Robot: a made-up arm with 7 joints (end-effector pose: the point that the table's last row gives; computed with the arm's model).
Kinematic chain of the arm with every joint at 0, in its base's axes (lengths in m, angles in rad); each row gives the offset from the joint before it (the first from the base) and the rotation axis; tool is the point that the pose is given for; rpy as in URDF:
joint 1: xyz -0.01 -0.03 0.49 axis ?
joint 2: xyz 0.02 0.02 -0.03 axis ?
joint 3: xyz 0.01 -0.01 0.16 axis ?
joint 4: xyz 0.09 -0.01 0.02 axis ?
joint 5: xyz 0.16 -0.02 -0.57 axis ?
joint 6: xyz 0.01 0.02 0 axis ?
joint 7: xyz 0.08 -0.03 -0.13 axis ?
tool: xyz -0.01 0 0 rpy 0.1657 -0.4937 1.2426
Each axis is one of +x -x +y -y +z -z.
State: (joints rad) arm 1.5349 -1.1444 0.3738 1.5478 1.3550 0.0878 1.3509
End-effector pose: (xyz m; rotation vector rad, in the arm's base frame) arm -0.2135 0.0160 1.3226 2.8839 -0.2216 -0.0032
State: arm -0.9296 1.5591 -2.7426 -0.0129 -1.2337 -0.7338 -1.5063
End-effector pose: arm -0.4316 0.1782 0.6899 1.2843 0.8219 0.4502
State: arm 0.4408 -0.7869 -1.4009 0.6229 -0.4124 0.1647 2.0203
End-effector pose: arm 0.5438 -0.5091 0.3601 0.3022 -1.3437 -1.4934
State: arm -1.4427 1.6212 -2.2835 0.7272 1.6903 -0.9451 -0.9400
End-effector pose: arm -0.3254 0.0608 0.9723 -0.8110 2.7804 -0.7063
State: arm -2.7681 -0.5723 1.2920 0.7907 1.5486 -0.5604 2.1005
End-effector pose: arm -0.1749 -0.7284 0.5301 1.0556 1.4735 1.4438
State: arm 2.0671 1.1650 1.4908 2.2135 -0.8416 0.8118 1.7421
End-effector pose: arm -0.8705 0.3313 0.6472 1.6365 0.5770 1.7863
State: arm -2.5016 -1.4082 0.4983 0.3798 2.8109 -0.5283 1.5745
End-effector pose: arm -0.3292 -0.4041 0.7432 0.3711 1.0155 0.6251
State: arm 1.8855 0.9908 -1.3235 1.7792 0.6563 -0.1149 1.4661
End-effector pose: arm 0.4944 0.7019 0.6873 0.7431 -1.9961 0.6409
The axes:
joint 1: +z
joint 2: +y
joint 3: +z
joint 4: -y
joint 5: -z
joint 6: +y
joint 7: -z

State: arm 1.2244 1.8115 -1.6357 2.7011 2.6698 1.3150 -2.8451
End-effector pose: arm 0.4445 0.7556 0.2222 -0.0837 0.4859 -1.4973
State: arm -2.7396 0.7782 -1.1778 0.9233 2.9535 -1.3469 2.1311
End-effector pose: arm -0.2331 0.3955 0.2650 0.7506 -1.2671 -1.7092
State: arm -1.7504 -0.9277 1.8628 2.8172 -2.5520 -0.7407 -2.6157
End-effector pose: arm 0.3367 0.5897 0.8125 0.0919 -1.8017 1.8179
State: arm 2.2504 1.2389 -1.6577 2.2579 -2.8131 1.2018 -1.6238
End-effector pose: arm -0.1346 0.8482 0.7877 -1.4309 1.5592 -0.8552
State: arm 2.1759 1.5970 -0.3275 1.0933 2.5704 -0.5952 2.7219
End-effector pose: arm 0.2882 0.0766 -0.1362 0.3441 -1.6872 -1.7996
